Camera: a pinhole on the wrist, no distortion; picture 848 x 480 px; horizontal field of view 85.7 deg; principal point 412.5 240.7 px. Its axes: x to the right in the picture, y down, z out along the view. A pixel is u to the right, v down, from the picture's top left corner.
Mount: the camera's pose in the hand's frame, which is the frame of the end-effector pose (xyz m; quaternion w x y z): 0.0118 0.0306 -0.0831 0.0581 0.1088 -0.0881 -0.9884
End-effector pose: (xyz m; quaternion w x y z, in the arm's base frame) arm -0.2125 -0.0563 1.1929 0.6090 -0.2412 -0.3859 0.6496
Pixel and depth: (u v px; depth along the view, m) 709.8 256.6 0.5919
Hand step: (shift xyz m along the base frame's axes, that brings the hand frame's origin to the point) -0.2847 -0.5648 0.1200
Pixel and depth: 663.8 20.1 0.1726
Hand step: -0.0963 -0.1291 -0.0931
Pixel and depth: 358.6 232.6 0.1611
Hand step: -0.0954 -0.0193 -0.0063
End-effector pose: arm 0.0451 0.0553 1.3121 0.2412 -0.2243 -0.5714 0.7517
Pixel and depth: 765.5 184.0 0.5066
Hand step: 0.1779 -0.5639 -0.0106
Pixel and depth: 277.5 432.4 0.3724
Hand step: -0.2338 -0.2036 0.1230
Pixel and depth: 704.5 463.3 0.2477
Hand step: 0.0640 -0.2081 0.1135
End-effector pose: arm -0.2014 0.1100 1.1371 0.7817 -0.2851 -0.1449 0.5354
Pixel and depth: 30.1 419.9 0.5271
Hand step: -0.1423 0.4663 0.4288
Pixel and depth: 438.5 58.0 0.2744
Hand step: -0.2484 0.0236 0.0225
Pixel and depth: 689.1 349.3 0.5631
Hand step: -0.3447 -0.2924 0.3957
